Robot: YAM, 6 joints.
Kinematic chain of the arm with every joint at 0, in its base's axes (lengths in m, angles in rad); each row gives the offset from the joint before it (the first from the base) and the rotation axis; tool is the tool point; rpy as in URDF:
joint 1: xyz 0 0 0.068 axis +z
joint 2: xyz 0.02 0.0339 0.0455 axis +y
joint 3: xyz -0.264 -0.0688 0 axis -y
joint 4: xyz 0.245 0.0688 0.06 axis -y
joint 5: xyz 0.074 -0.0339 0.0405 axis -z
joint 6: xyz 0.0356 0 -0.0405 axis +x
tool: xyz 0 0 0 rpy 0 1.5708 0
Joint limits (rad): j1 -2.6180..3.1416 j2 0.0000..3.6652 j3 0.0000..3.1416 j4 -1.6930..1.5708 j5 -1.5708..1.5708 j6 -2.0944..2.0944
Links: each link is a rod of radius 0.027 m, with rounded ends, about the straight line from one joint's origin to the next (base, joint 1, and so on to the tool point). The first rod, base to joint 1, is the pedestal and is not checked.
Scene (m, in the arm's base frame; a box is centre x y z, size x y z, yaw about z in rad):
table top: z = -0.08
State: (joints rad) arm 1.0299 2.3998 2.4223 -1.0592 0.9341 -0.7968
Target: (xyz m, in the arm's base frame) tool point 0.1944 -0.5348 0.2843
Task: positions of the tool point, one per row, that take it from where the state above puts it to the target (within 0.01 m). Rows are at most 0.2 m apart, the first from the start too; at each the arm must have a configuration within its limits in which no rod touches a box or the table.
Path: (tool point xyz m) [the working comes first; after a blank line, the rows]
Joints at the target: -1.1733 2.6066 2.7066 -0.6213 0.8963 -0.7968
Straight joint move there: clear.

1: 0.3954 0.3325 0.2759
2: 0.4786 0.2166 0.2766
3: 0.5277 0.0801 0.2774
4: 0.5376 -0.0669 0.2785
5: 0.5063 -0.2130 0.2797
6: 0.4351 -0.3467 0.2811
7: 0.3286 -0.4571 0.2826
8: 0.1944 -0.5348 0.2843

